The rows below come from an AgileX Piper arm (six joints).
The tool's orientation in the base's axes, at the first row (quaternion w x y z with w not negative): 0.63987 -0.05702 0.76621 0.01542
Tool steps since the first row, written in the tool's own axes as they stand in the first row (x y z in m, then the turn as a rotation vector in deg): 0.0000 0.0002 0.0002 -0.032 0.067 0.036; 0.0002 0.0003 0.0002 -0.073 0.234 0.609; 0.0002 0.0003 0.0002 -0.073 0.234 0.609; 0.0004 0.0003 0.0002 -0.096 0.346 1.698; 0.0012 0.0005 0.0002 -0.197 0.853 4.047; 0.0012 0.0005 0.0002 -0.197 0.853 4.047; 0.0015 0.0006 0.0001 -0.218 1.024 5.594; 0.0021 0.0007 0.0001 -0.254 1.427 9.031; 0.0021 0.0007 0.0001 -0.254 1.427 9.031; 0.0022 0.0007 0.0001 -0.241 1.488 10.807; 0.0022 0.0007 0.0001 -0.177 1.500 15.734; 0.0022 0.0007 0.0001 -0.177 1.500 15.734
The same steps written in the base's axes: 0.0002 0.0002 0.0000 0.034 0.072 0.022; 0.0001 0.0003 -0.0002 0.584 0.296 -0.050; 0.0001 0.0003 -0.0002 0.584 0.296 -0.050; 0.0001 0.0003 -0.0004 1.642 0.514 -0.230; -0.0001 0.0004 -0.0012 3.904 1.251 -0.580; -0.0001 0.0004 -0.0012 3.904 1.251 -0.580; -0.0002 0.0005 -0.0015 5.404 1.572 -0.847; -0.0003 0.0006 -0.0021 8.731 2.307 -1.452; -0.0003 0.0006 -0.0021 8.731 2.307 -1.452; -0.0004 0.0006 -0.0022 10.460 2.538 -1.789; -0.0004 0.0006 -0.0022 15.271 3.021 -2.743; -0.0004 0.0006 -0.0022 15.271 3.021 -2.743
